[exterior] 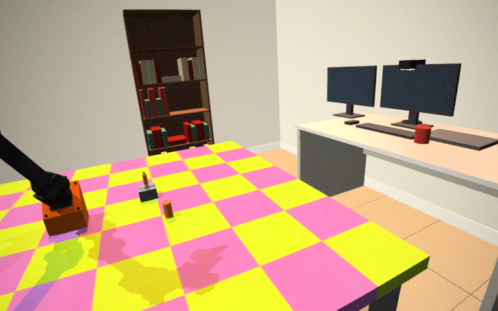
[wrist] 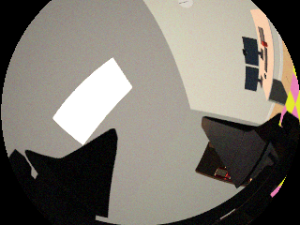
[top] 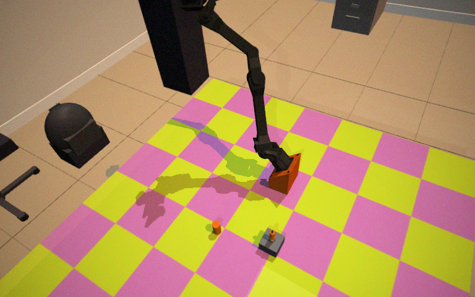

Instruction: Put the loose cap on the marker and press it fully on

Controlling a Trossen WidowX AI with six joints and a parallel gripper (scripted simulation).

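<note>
My gripper tip is now 31 cm short of the orange cap, 19 cm to the right of it and 75 cm above it. From my gripper tip the other things lie so: dark grey holder block 27 cm ahead, 38 cm to the left, 75 cm below.
</note>
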